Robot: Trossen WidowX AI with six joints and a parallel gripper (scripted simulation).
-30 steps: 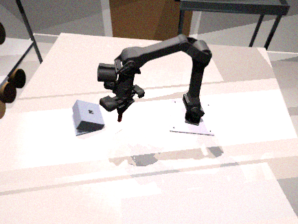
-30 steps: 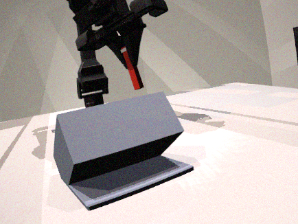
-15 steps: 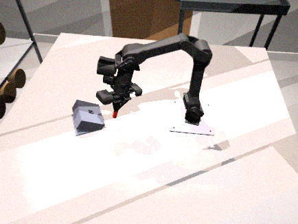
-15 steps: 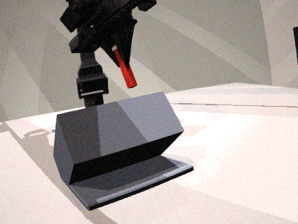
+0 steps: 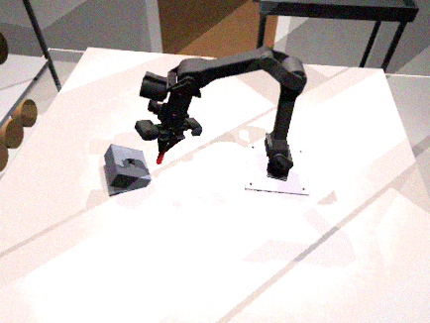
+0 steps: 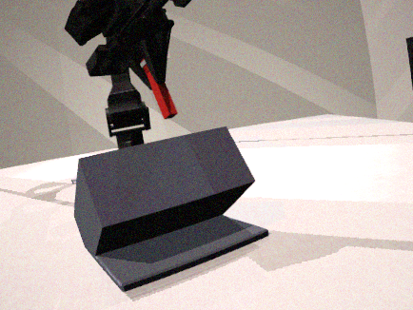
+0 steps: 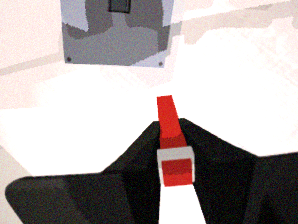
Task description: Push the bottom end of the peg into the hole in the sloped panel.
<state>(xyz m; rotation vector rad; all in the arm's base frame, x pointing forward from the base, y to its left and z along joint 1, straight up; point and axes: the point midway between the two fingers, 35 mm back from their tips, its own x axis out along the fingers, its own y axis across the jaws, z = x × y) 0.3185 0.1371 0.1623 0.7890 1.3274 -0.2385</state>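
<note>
The grey sloped panel lies 120 mm ahead of my gripper tip, 10 mm to the left of it and 100 mm below it. The rest, counted from my gripper tip: thin base plate 140 mm ahead, 20 mm to the left, 140 mm below; red square peg 10 mm behind, 20 mm above.
</note>
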